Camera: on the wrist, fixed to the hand. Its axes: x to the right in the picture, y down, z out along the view.
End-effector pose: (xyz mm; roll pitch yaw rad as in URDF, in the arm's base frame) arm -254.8 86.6 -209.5 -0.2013 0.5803 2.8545
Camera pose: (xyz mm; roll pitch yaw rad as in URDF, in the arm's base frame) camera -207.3 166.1 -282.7 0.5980 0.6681 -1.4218
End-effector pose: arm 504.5 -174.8 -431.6 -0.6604 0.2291 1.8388
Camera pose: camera 609.8 -131.1 -462.1 0.3767 1.2006 -2.4359
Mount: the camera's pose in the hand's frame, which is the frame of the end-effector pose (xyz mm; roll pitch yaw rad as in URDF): 20.8 -73.1 -90.3 -0.1507 0.5746 1.4964
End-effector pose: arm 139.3 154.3 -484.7 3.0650 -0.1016 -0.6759
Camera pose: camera 198.7 209.0 -398.6 3.1116 -0.6550 -2.2459
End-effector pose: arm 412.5 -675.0 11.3 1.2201 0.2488 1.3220
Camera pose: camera 353.6 -664.6 -90.4 0.2389 -0.6012 2.6377
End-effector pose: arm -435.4 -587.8 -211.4 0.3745 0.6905 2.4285
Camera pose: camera -371.3 -597.0 -310.1 0.5819 0.1949 -2.2032
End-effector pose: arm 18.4 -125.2 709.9 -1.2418 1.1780 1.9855
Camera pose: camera 100.1 -40.1 706.0 1.5643 0.4424 -0.8828
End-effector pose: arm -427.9 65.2 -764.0 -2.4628 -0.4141 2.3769
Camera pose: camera -408.0 45.9 -649.3 -2.8311 0.0688 0.9049
